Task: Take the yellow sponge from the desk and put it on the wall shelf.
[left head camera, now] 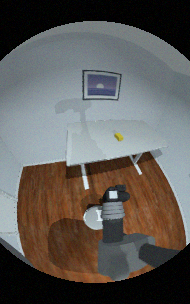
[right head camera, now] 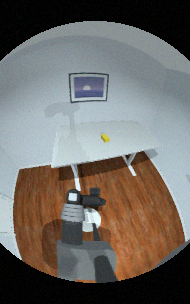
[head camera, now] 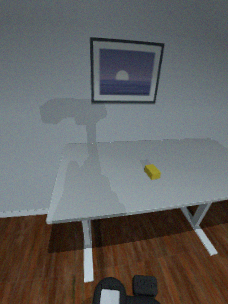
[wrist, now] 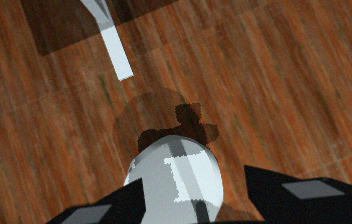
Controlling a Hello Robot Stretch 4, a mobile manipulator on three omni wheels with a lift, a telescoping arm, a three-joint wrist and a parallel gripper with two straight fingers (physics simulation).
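Note:
The yellow sponge (head camera: 152, 172) (left head camera: 118, 136) (right head camera: 105, 138) lies flat on the light desk (head camera: 195, 175) (left head camera: 145, 140) (right head camera: 130, 137), somewhat behind its front edge. My gripper (wrist: 194, 187) is open and empty in the wrist view, with its two black fingers wide apart. It points down over the floor, in front of the desk and well away from the sponge. In the head views the dark wrist parts show below the desk, and they hide the fingers. The wall shelf does not show in these views.
A framed sunset picture (head camera: 92, 70) hangs on the wall above the desk. A desk leg's white foot (head camera: 88, 260) (wrist: 117, 55) stands on the wooden floor. The light round robot base (left head camera: 92, 218) (wrist: 150, 190) is below the gripper.

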